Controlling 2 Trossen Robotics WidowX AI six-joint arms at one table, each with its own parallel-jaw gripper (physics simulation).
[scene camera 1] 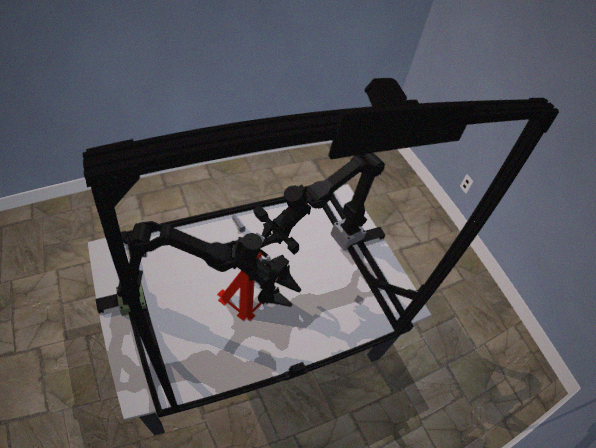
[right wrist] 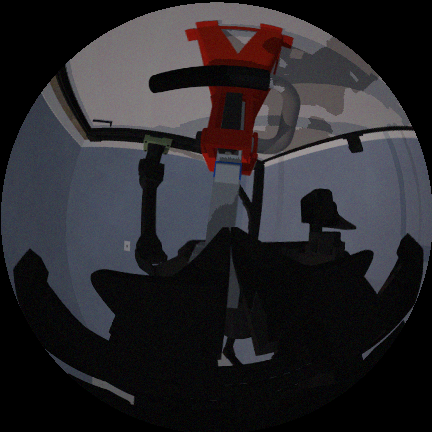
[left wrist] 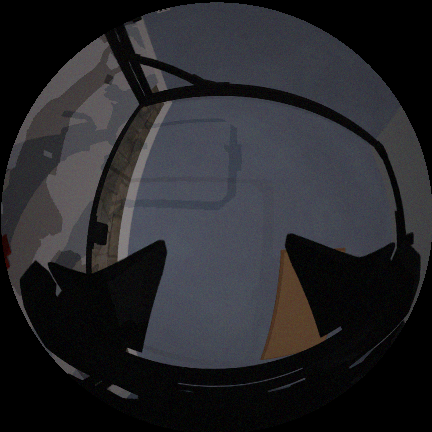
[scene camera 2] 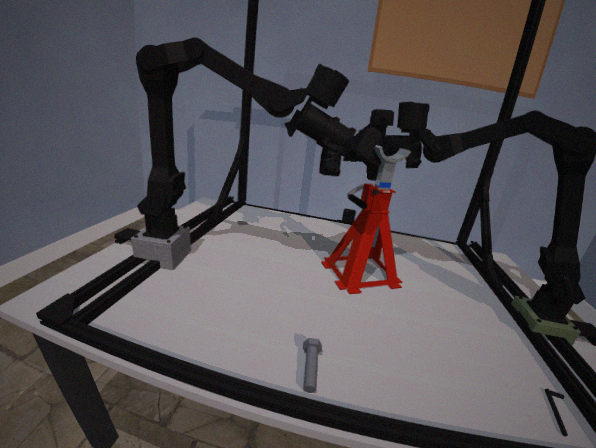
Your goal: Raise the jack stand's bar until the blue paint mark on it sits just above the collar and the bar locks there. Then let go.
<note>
A grey bolt rests on the table. Further things: the left gripper, the right gripper and a grey bar.
The left gripper is seen too in the right wrist view, in the left wrist view and in scene camera 2. The right gripper is seen too in scene camera 1 and in the right wrist view.
</note>
